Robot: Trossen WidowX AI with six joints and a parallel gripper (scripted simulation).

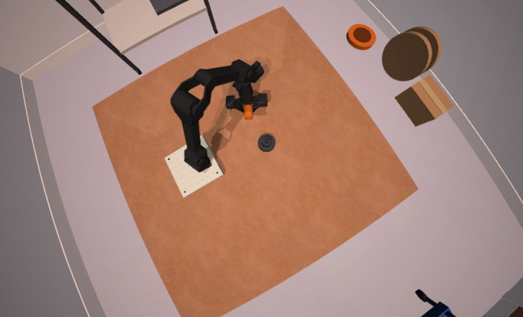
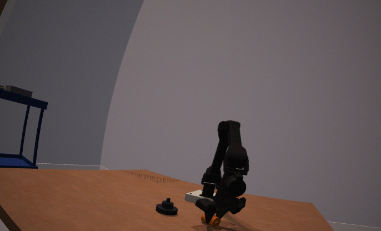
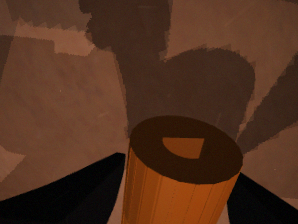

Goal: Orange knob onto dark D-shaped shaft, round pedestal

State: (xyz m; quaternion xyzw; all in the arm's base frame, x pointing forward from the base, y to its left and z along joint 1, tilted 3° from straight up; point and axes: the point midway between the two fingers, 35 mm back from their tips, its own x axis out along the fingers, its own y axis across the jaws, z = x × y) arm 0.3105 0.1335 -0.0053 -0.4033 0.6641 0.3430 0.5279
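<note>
The dark round pedestal is 19 cm to the right of my gripper tip and 2 cm above it. Also, from my gripper tip: orange knob 1 cm to the right, 1 cm above.
</note>
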